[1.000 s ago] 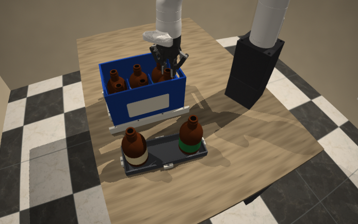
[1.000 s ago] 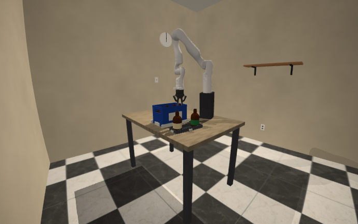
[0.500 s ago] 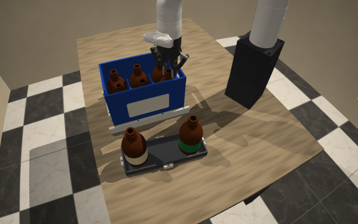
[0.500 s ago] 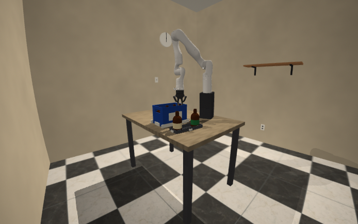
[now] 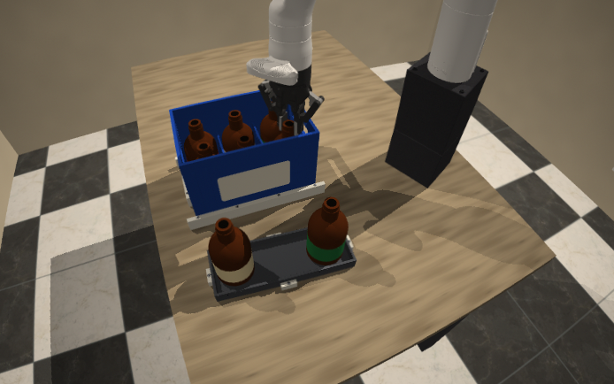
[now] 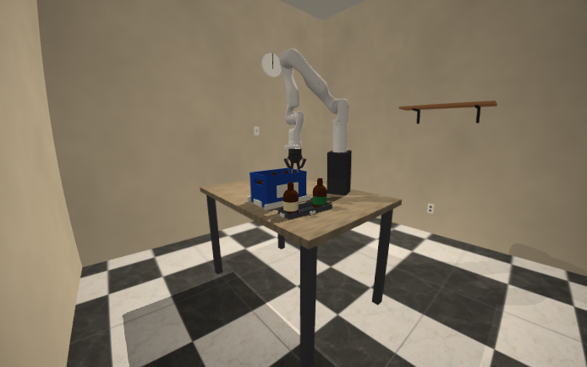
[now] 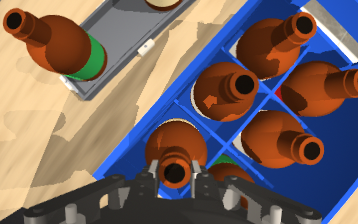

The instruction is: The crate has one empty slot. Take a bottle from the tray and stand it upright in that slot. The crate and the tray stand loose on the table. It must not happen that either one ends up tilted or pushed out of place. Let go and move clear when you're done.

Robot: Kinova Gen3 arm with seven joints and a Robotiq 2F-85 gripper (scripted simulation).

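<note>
The blue crate is 90 mm ahead of my hand, 50 mm to the right of it and 80 mm below it. Also, from my hand: dark grey tray 120 mm ahead, 180 mm to the left, 150 mm below.
</note>
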